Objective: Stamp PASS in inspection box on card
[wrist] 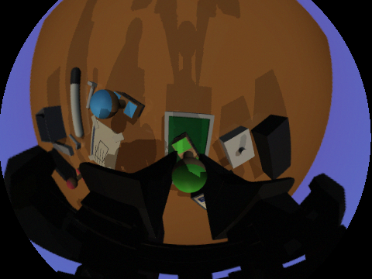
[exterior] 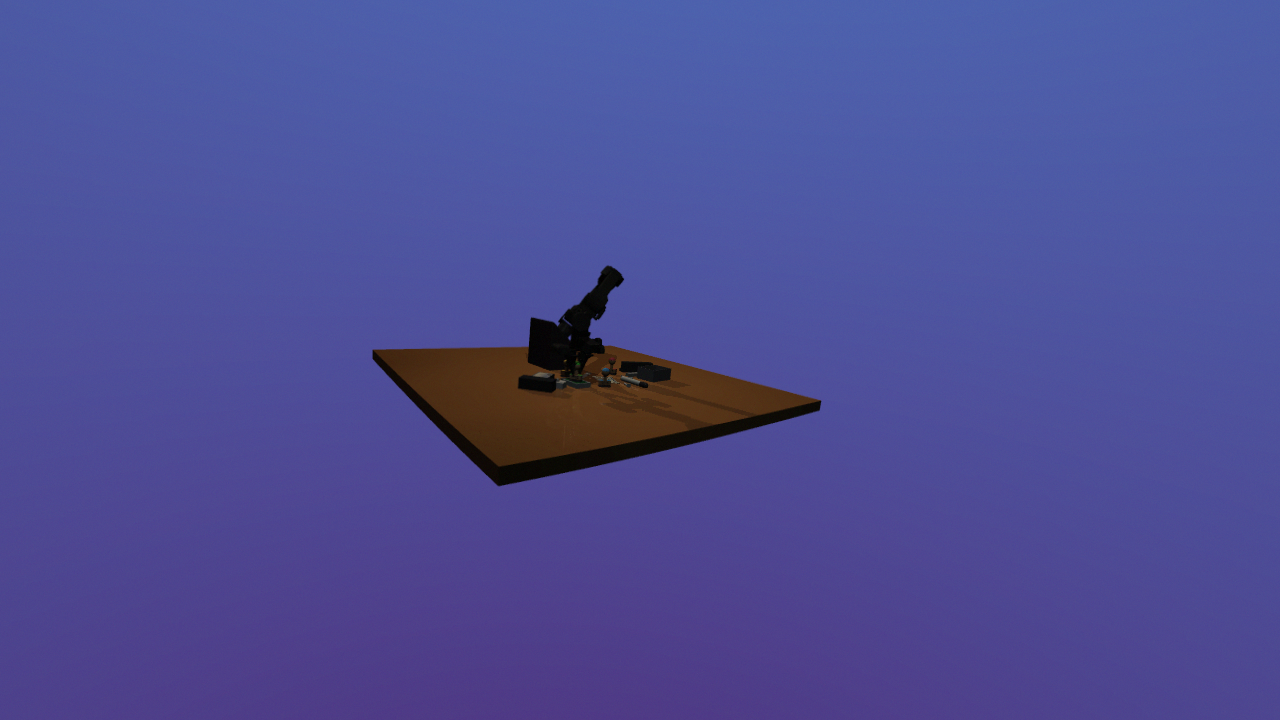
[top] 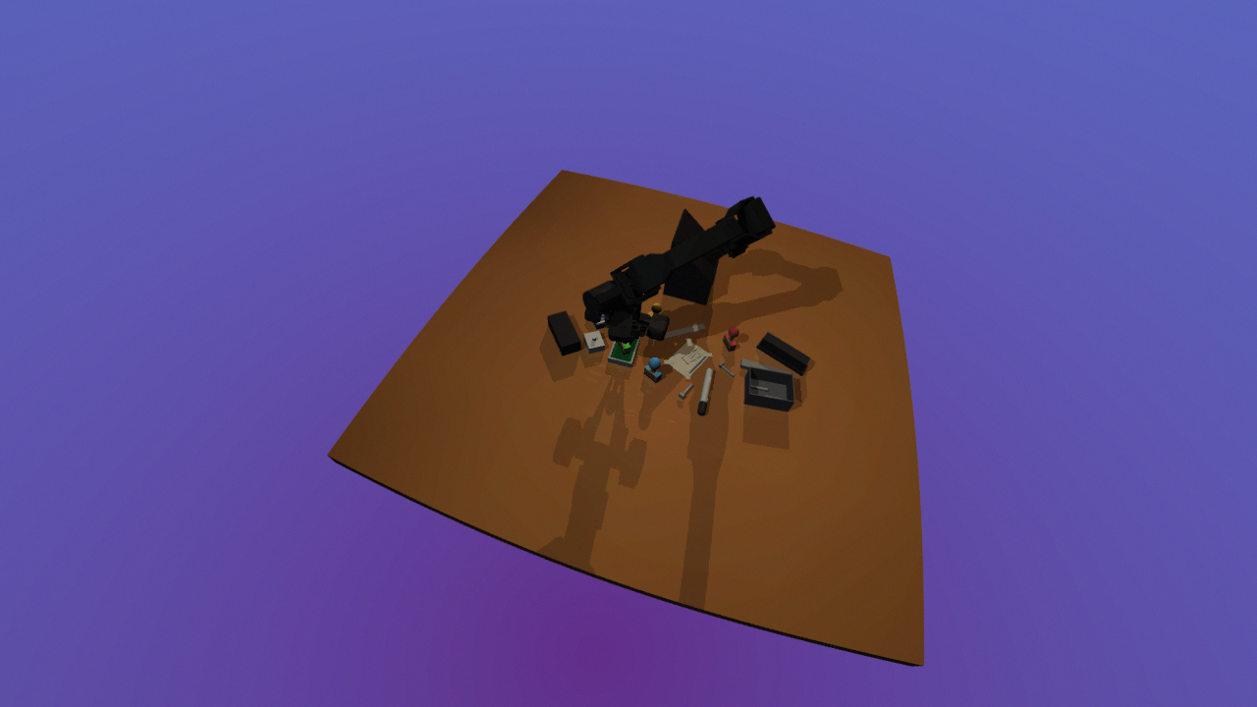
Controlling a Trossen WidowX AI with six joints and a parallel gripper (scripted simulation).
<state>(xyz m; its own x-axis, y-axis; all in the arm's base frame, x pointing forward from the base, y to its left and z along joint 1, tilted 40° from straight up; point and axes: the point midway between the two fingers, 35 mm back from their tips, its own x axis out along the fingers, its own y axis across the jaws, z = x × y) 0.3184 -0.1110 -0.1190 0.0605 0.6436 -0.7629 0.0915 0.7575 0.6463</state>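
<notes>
Now: the green ink pad 3 cm below my gripper tip. Round my gripper tip: blue-knobbed stamp: 8 cm to the left, 6 cm ahead, 2 cm below; then grey block: 8 cm to the right, 2 cm below; then green-knobbed PASS stamp: right at my gripper tip.
</notes>
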